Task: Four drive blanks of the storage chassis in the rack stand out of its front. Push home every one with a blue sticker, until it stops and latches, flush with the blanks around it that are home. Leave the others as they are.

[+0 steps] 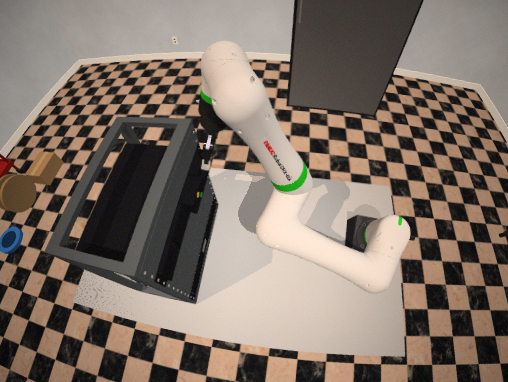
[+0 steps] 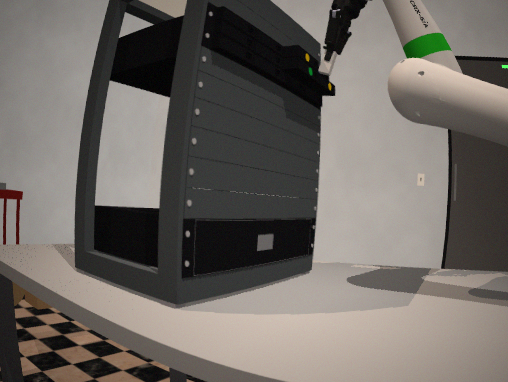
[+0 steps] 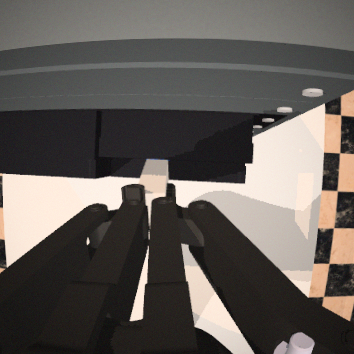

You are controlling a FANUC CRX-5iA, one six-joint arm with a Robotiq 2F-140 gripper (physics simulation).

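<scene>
The black storage chassis (image 2: 245, 37) sits high in the rack. Two stacked blanks, with a yellow sticker (image 2: 307, 57) above a green sticker (image 2: 310, 71), stand out of its front. To their right, a lower blank with a yellow sticker (image 2: 330, 87) also stands out. The blank above it (image 3: 175, 135) is set further back than this lower blank (image 3: 215, 173); a sliver of its blue sticker (image 3: 157, 159) shows at the fingertips. My gripper (image 1: 205, 165) (image 2: 326, 67) (image 3: 157, 175) is shut and empty, its pale tips at that blank's front, apparently touching. The tips hide most of the blue sticker.
The grey rack frame (image 1: 175, 170) (image 2: 172, 200) stands on the pale table (image 1: 320, 310) (image 2: 300, 340). Rack posts and screws flank the chassis. A black unit with a grey label (image 2: 220, 250) sits low in the rack. A tall dark cabinet (image 1: 345, 55) stands behind the arm.
</scene>
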